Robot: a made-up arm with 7 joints. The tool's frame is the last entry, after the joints. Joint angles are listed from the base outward. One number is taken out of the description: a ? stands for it. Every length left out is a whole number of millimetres.
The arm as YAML. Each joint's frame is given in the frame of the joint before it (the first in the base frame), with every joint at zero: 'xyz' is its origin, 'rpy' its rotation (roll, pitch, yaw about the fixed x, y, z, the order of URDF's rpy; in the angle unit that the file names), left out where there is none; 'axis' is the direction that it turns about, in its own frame. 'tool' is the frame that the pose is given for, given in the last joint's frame.
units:
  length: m
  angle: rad
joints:
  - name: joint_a
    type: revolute
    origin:
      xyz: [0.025, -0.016, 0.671]
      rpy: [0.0, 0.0, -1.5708]
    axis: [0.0, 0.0, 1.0]
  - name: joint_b
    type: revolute
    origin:
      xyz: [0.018, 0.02, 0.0]
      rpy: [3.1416, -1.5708, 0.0]
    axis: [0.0, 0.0, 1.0]
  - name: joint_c
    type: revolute
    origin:
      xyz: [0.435, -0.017, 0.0]
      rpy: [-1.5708, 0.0, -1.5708]
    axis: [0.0, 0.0, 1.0]
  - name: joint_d
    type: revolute
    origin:
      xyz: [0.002, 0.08, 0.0]
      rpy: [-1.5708, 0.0, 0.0]
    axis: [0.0, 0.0, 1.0]
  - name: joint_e
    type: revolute
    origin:
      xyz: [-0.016, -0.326, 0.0]
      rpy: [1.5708, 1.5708, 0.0]
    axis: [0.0, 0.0, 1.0]
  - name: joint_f
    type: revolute
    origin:
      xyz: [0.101, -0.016, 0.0]
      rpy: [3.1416, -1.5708, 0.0]
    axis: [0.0, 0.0, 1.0]
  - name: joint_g
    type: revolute
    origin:
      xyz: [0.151, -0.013, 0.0]
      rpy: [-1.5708, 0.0, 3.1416]
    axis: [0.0, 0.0, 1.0]
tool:
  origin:
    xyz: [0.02, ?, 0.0]
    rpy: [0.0, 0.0, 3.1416]
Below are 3 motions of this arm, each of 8 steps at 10 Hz.
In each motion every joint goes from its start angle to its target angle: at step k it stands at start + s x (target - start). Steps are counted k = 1, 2, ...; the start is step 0. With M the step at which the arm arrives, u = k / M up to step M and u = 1 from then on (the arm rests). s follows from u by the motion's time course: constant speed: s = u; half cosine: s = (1 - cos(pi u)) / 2; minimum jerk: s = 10 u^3 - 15 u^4 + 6 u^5.
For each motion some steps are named. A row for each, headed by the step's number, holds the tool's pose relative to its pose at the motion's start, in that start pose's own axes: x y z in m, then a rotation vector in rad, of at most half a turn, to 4 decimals.
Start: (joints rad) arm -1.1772 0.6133 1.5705 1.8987 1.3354 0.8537 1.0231
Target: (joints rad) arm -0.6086 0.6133 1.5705 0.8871 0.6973 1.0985 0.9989
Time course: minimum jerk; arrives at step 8
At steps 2, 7, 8:
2: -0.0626 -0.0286 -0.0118 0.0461 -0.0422 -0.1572
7: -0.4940 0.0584 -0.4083 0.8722 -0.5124 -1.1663
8: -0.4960 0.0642 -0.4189 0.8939 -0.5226 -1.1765

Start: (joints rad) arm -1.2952 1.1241 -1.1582 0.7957 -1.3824 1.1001 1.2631
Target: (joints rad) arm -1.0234 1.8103 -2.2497 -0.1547 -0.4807 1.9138 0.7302
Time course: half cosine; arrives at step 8
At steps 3, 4, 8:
3: 0.0920 0.2484 0.0494 -0.1232 0.2619 0.1153
4: 0.1033 0.3786 0.0381 -0.1958 0.4584 0.0789
8: 0.0102 0.5753 -0.0286 -0.2594 0.9047 -0.3687

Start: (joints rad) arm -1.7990 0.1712 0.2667 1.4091 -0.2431 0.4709 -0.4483
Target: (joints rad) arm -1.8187 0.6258 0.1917 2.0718 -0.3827 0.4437 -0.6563
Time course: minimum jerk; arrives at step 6
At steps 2, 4, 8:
2: -0.0287 -0.0248 -0.0062 -0.0215 -0.0734 -0.0648
4: -0.1236 -0.0949 -0.0070 -0.0506 -0.2771 -0.2245
8: -0.1622 -0.1211 -0.0013 -0.0488 -0.3491 -0.2763

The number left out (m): 0.021
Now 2 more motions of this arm.
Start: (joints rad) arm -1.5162 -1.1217 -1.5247 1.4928 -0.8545 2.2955 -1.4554
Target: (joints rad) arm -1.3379 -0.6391 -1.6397 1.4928 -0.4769 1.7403 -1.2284
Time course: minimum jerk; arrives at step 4
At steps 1, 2, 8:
1: -0.0341 -0.0068 -0.0162 0.0411 -0.0765 0.0791
2: -0.1537 -0.0529 -0.0906 0.1804 -0.3364 0.4271
8: -0.2636 -0.1560 -0.2002 0.3210 -0.5721 0.9501

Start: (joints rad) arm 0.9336 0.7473 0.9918 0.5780 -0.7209 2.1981 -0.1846
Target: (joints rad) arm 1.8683 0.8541 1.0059 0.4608 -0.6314 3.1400 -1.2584
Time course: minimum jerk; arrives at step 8
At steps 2, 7, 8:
2: 0.0206 0.0525 -0.0249 -0.1176 0.1397 -0.0674
7: 0.0078 0.3521 -0.3634 -1.7489 0.5076 -0.7327
8: 0.0051 0.3544 -0.3701 -1.7849 0.4970 -0.7421

